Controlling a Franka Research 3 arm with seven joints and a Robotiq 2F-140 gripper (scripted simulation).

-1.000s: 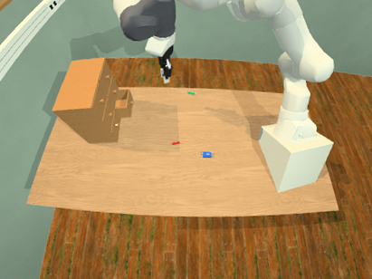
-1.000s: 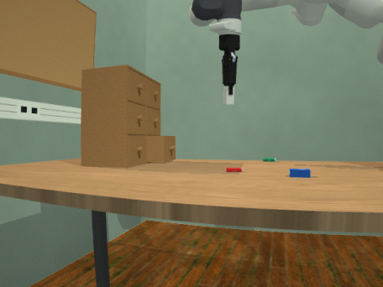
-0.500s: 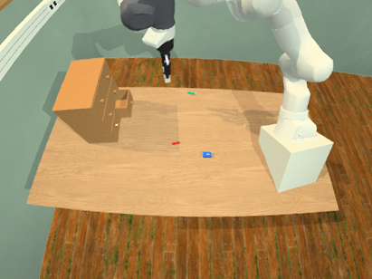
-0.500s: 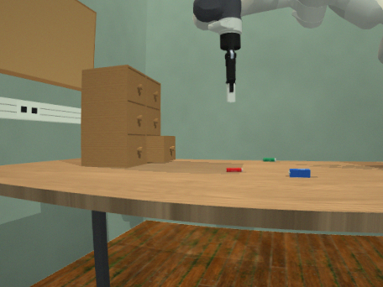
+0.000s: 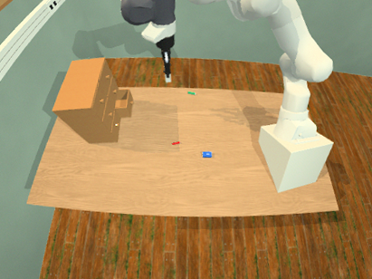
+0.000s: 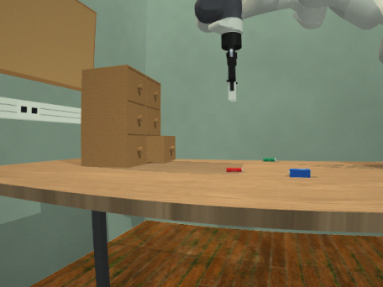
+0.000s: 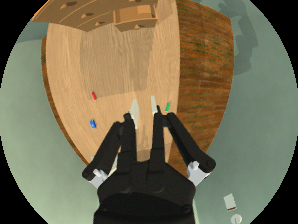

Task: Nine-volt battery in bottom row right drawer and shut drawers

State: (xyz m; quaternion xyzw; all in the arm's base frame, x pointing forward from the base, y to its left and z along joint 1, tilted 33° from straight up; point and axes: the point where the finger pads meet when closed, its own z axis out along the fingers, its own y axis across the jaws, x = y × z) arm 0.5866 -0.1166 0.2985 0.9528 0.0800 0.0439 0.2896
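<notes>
Right now my hand is 20 cm past the nine-volt battery, 32 cm to the right of it and 25 cm above it. From my hand the other things lie so: red cylinder 4 cm behind, 25 cm to the left, 26 cm below; then green cylinder 13 cm behind, 10 cm to the right, 25 cm below.
</notes>
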